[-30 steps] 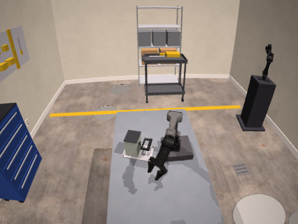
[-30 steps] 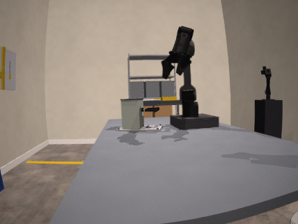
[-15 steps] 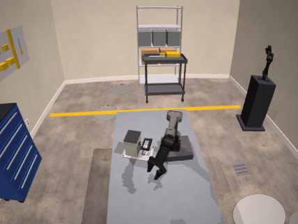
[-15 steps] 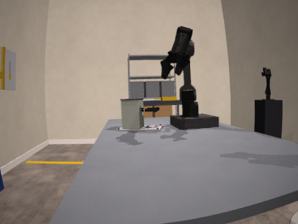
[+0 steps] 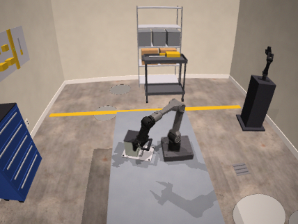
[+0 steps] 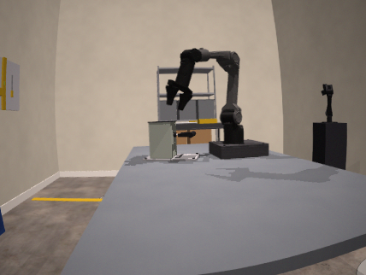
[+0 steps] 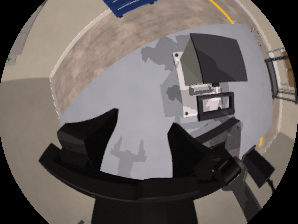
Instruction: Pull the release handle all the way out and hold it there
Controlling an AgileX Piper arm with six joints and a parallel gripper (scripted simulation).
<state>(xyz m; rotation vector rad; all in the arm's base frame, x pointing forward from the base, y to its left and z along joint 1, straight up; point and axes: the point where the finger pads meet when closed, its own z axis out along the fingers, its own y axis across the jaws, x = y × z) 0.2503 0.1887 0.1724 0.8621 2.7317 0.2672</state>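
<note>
Now: the base plate 220 mm below my hand, 180 mm to the right of it and 30 mm ahead of it.
</note>
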